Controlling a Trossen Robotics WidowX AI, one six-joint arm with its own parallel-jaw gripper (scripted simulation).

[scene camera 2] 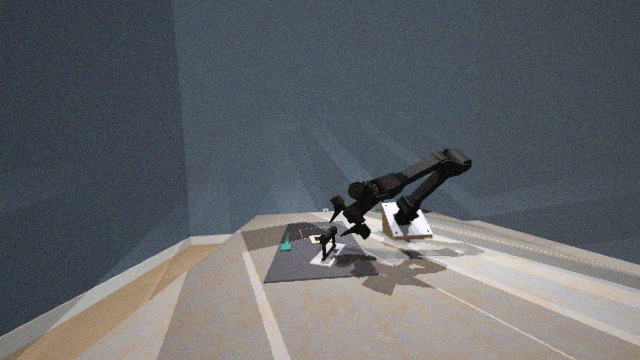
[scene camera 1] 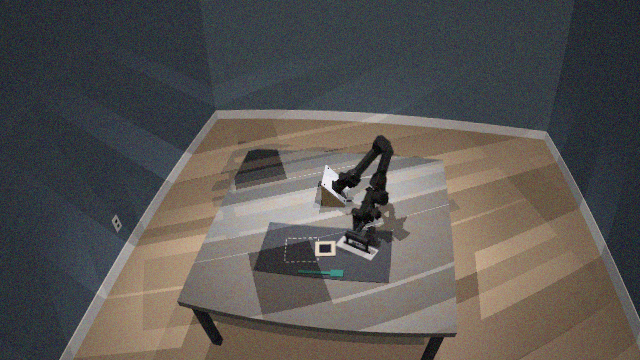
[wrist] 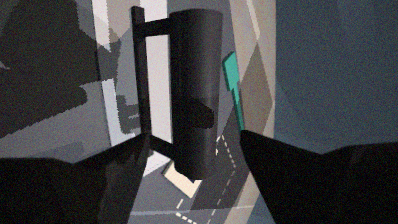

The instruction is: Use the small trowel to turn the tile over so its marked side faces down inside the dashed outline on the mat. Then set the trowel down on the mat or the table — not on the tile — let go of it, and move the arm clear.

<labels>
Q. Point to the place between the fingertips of the gripper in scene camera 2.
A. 335,229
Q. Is the gripper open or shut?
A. Open.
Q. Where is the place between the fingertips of the gripper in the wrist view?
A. At 195,138
</labels>
